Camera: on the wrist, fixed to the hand. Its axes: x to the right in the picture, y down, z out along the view.
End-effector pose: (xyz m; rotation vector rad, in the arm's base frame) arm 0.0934 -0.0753 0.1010 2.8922 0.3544 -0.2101
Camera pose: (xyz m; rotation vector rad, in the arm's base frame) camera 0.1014 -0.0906 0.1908 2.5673 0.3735 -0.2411
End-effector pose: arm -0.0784 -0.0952 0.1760 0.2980 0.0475 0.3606
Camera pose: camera -0.1084 -0.0448 0.1058 0.0019 -0.0770 0.3267
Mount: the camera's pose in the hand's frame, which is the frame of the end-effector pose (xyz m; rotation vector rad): -0.0107 0.0344 -0.0841 -0.3120 -0.0736 -0.0248
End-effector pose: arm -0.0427 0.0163 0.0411 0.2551 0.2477 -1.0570
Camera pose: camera -0.0240 0.0684 -0.0318 -0.0676 0.3456 -1.0341
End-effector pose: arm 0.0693 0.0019 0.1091 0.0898 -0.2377 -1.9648
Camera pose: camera 0.1191 -0.0118 0.0336 -0.1833 0.0242 -2.0086
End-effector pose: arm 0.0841 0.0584 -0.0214 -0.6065 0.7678 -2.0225
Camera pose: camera 0.0529 0.0769 -0.1054 -0.8664 1.0452 -1.9049
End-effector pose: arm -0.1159 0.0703 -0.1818 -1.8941 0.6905 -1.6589
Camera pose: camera -0.2018 0.0478 -0.2037 -2.1737 0.9439 -1.5589
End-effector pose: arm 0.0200 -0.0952 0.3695 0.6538 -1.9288 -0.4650
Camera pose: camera 0.0917 -0.0647 0.4174 0.4628 -1.8649 -0.7962
